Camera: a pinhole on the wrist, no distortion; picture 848 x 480 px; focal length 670.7 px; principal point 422.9 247.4 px. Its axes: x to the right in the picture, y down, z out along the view. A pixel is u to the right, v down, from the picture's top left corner.
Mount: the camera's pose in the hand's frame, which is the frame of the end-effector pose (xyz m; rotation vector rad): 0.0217 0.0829 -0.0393 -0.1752 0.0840 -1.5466
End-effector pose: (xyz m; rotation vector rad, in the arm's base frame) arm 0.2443 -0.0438 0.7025 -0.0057 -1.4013 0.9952
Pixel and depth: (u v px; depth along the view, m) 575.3 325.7 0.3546
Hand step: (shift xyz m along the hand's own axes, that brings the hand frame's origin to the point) 0.1227 0.0242 0.3076
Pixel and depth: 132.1 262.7 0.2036
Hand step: 0.0575 0.1832 0.1554
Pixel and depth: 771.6 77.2 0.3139
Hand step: -0.0014 -0.0625 0.2921
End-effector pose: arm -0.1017 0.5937 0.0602 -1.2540 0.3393 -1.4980
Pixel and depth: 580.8 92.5 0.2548
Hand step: 0.0069 0.0373 0.2247
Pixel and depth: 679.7 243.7 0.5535
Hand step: 0.1147 -0.0957 0.5181
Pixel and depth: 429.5 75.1 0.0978
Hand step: 0.0130 0.0874 0.0612
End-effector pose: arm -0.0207 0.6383 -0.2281 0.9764 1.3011 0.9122
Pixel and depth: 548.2 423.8 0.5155
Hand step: 0.2423 0.0195 0.4513
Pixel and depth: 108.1 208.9 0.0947
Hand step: 0.0308 0.1328 0.0523
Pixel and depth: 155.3 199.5 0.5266
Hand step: 0.0659 0.3234 0.4736
